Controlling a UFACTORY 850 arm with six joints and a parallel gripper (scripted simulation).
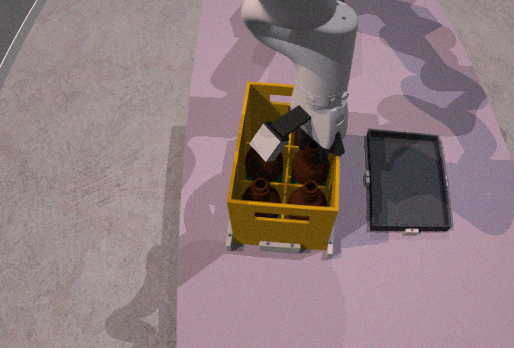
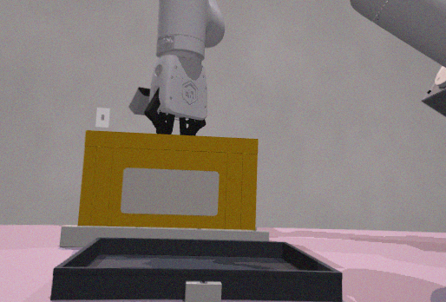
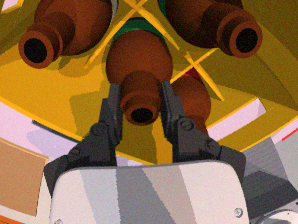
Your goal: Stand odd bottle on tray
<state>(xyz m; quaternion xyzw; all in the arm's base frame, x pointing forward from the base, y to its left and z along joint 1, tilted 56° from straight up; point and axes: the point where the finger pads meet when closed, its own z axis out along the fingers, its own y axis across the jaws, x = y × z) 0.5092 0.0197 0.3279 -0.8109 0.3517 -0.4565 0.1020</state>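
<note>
Now: hand 7 cm above the yellow crate, 5 cm to the left of it and 1 cm past it. Round my hand: tray: 24 cm to the left, 15 cm below; bottle: 9 cm behind, 7 cm below, 2 cm to the left.
</note>
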